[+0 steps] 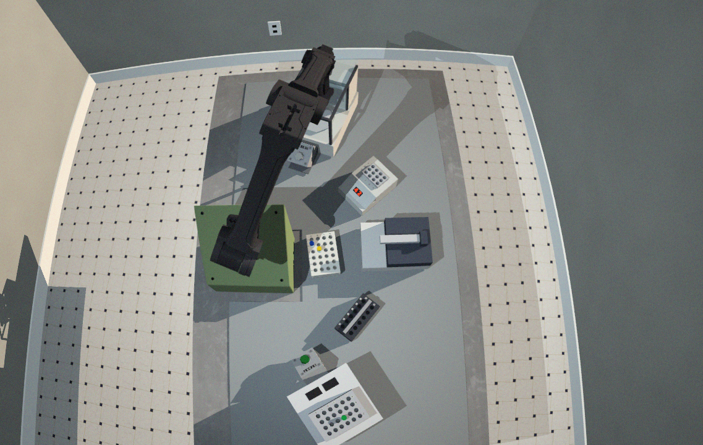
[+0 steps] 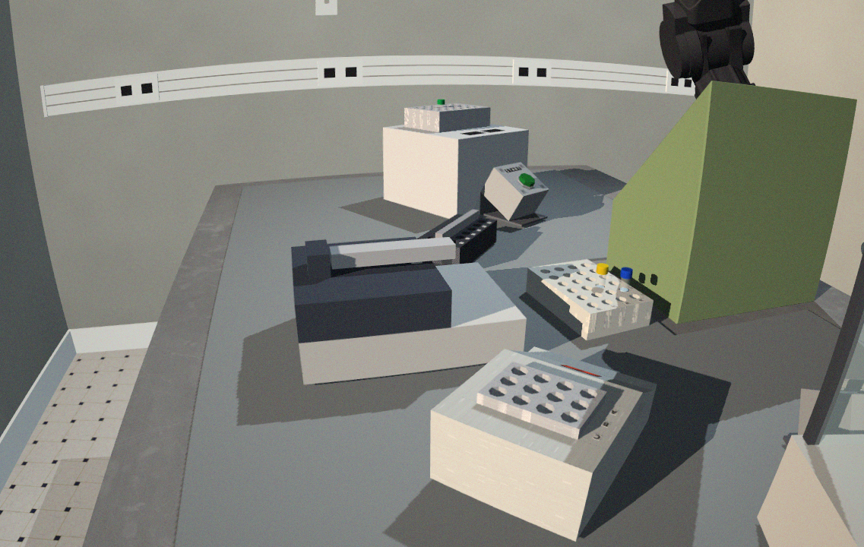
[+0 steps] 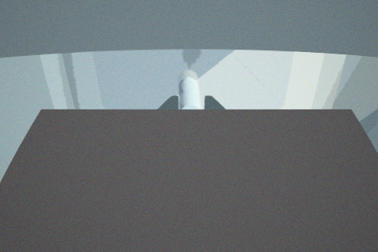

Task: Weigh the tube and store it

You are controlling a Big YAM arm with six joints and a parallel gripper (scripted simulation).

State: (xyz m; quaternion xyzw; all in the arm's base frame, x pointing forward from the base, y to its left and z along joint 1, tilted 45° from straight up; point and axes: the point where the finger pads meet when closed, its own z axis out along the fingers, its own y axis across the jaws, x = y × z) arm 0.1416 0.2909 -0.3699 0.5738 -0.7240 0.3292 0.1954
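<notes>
My hand is 50 mm above the octagonal balance pan. Round my hand: tube rack RK (70 mm ahead, 440 mm to the right, 110 mm below); dry block DB (190 mm ahead, 210 mm to the right, 100 mm below); spectrophotometer SP (280 mm ahead, 400 mm to the right, 60 mm below).
</notes>
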